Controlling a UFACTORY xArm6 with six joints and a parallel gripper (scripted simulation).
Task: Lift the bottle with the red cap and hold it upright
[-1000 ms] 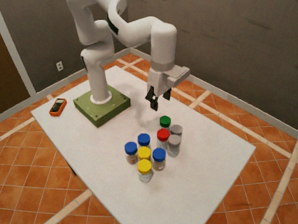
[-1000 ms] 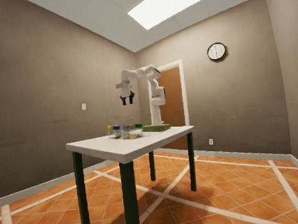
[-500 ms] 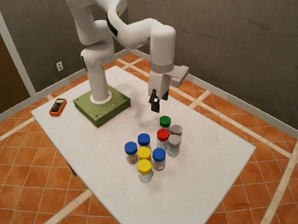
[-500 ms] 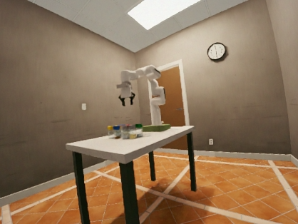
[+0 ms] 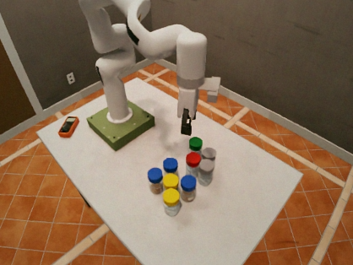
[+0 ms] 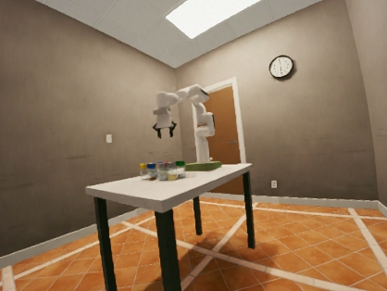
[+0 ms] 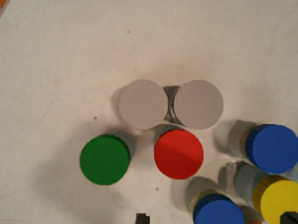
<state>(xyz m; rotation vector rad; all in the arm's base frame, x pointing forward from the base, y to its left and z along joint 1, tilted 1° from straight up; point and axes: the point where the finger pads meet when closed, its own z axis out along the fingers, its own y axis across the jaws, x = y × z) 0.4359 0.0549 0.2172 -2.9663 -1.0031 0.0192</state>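
The red-capped bottle is 10 mm ahead of my hand, 20 mm to the left of it and 230 mm below it. Also, from my hand: green-capped bottle (40 mm behind, 80 mm to the left, 230 mm below); then grey-capped bottle (40 mm ahead, 80 mm to the left, 230 mm below).
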